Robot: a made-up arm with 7 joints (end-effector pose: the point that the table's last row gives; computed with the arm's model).
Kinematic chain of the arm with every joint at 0, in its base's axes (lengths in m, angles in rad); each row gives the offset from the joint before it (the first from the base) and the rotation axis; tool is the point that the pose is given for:
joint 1: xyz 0 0.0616 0 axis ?
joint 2: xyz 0 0.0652 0 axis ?
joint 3: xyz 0 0 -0.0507 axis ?
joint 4: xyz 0 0 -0.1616 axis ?
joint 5: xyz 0 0 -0.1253 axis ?
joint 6: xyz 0 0 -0.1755 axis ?
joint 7: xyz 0 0 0 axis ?
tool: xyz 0 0 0
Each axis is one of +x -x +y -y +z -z.
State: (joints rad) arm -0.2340 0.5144 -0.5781 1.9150 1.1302 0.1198 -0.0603
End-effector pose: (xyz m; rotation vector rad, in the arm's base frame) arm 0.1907 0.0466 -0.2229 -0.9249 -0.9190 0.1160
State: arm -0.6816 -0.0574 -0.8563 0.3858 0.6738 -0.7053 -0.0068
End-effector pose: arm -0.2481 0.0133 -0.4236 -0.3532 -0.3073 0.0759
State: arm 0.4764 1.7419 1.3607 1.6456 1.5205 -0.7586 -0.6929
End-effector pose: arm -0.0918 0.2639 0.3143 0.3797 2.1019 -0.4256
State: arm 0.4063 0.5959 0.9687 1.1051 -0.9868 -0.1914 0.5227
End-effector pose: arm 0.2043 0.5051 -0.0897 1.1043 -0.9836 -0.3122
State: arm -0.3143 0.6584 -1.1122 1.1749 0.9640 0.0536 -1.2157
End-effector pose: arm -0.0105 0.1308 -0.4297 0.8004 -0.2654 -0.1273
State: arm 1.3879 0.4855 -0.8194 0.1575 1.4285 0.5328 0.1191
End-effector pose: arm 0.4647 0.3340 -0.0532 -0.4020 -1.0755 0.5639
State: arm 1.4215 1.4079 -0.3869 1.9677 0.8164 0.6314 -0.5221
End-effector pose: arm 0.1558 0.2046 0.2364 1.0404 -2.2148 0.0765
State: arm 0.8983 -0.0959 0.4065 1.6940 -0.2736 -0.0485 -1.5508
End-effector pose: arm 0.3162 0.2275 0.0987 0.9356 -1.6538 2.2936
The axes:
joint 1: -y
joint 2: +x
joint 3: +z
joint 4: -y
joint 5: +z
joint 6: +y
joint 7: -x

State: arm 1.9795 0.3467 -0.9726 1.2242 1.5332 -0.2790 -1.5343
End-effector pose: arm 0.2810 0.0138 0.2953 -0.4345 -1.8968 1.2158
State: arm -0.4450 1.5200 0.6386 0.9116 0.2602 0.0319 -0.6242
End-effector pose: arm 0.2246 0.5300 0.0274 1.9213 -1.1516 0.0019
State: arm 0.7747 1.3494 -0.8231 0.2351 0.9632 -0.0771 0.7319
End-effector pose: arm 0.1467 0.6080 -0.0817 0.4675 -1.0024 0.0556
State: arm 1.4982 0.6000 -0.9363 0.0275 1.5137 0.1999 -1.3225
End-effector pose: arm 0.4264 0.4110 -0.0261 0.9416 -0.6146 1.6240
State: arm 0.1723 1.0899 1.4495 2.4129 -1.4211 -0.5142 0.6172
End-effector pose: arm -0.0073 0.2080 0.1833 2.8681 0.0762 -0.6793
